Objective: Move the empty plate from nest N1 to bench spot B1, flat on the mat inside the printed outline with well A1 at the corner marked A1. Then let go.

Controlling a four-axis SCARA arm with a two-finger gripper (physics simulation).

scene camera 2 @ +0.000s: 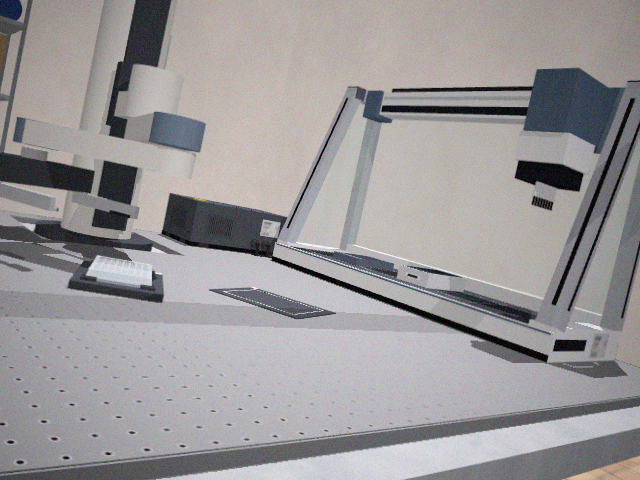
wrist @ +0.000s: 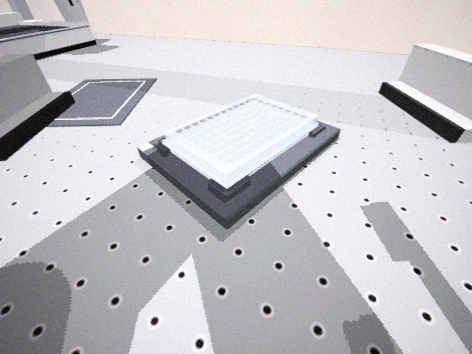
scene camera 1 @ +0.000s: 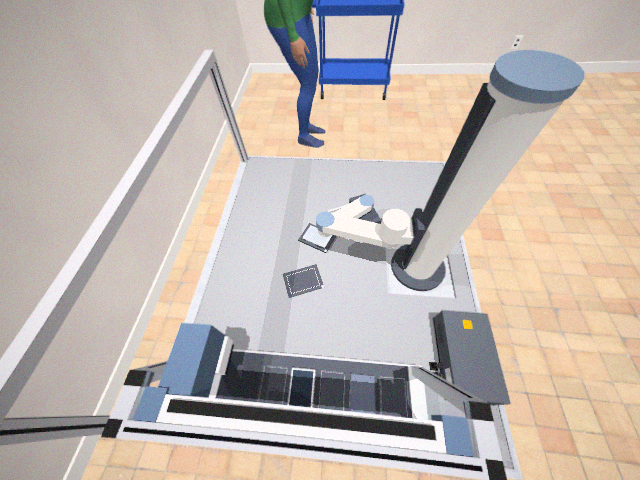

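Seen in the pictures: gripper, fingertip midpoint: (scene camera 2: 97, 208) (wrist: 229, 72); arm's base at its link origin: (scene camera 2: 94, 240) (scene camera 1: 417, 267).
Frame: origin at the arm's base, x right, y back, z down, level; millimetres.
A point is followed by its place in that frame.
Observation:
A clear, whitish empty plate (scene camera 1: 316, 235) {x 128, y -502, z -36 mm} (scene camera 2: 119, 271) {x 143, y -530, z -38 mm} (wrist: 240, 137) {x 131, y -475, z -38 mm} lies flat in the dark nest N1 (scene camera 1: 312, 244) (scene camera 2: 116, 292) (wrist: 190, 173). The nest has a pale corner label in the wrist view; its lettering and well A1 are too small to read. Spot B1 is a thin dark mat (scene camera 1: 303, 280) {x -116, y -542, z -15 mm} (scene camera 2: 273, 302) {x -109, y -554, z -15 mm} (wrist: 107, 100) {x -95, y -540, z -15 mm} with a white printed outline and no plate on it. The left finger covers its near left corner in the wrist view. My gripper (scene camera 2: 96, 207) {x 148, y -414, z -108 mm} (wrist: 229, 72) {x 148, y -414, z -108 mm} is open and empty, above the bench, its fingers wide apart. The arm hides it in scene camera 1.
A gantry machine (scene camera 1: 305, 421) {x -648, y -432, z -521 mm} (scene camera 2: 413, 302) {x -450, y -551, z -33 mm} with a deck of dark slots stands beyond the mat. A dark grey box (scene camera 1: 467, 356) {x -415, y 97, z -127 mm} (scene camera 2: 222, 222) {x -332, y 35, z -84 mm} stands between it and my column (scene camera 1: 485, 170) {x -72, y -21, z -689 mm}. A person (scene camera 1: 305, 67) and a blue cart (scene camera 1: 355, 72) are behind the bench.

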